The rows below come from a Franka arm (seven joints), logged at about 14 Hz.
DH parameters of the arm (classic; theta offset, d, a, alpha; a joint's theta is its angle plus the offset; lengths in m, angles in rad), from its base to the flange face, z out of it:
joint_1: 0 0.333 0 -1.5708
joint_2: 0 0 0 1.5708
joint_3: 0 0.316 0.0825 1.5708
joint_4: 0 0 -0.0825 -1.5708
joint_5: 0 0.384 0 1.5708
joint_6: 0 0 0.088 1.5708
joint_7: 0 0.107 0 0
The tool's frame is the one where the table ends.
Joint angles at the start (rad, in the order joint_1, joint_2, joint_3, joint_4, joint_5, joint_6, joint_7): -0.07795 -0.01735 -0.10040 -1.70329 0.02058 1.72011 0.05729
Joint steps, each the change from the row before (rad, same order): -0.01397 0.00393 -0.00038 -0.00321 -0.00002 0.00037 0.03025; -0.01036 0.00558 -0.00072 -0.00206 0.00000 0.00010 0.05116; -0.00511 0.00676 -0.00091 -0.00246 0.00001 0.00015 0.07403; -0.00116 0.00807 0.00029 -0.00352 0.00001 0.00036 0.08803; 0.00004 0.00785 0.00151 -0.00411 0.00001 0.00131 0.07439; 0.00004 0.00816 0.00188 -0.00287 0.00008 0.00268 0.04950; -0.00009 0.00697 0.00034 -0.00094 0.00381 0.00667 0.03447; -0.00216 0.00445 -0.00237 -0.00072 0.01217 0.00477 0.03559
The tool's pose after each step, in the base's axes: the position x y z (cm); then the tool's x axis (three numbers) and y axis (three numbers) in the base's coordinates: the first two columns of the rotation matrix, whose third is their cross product. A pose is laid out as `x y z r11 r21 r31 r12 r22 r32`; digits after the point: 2 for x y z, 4 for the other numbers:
55.03 -10.58 58.06 0.9598 -0.2795 0.0253 -0.2789 -0.9600 -0.0241
55.03 -11.20 57.65 0.9408 -0.3387 0.0167 -0.3382 -0.9408 -0.0237
55.11 -11.54 57.15 0.9108 -0.4128 0.0062 -0.4126 -0.9106 -0.0223
55.26 -11.61 56.53 0.8705 -0.4921 -0.0062 -0.4921 -0.8704 -0.0186
55.44 -11.54 55.90 0.8323 -0.5541 -0.0172 -0.5543 -0.8322 -0.0135
55.65 -11.45 55.33 0.8048 -0.5931 -0.0251 -0.5934 -0.8048 -0.0085
55.87 -11.43 54.95 0.7835 -0.6208 -0.0278 -0.6212 -0.7836 -0.0098
55.98 -11.60 54.70 0.7564 -0.6532 -0.0339 -0.6539 -0.7563 -0.0187

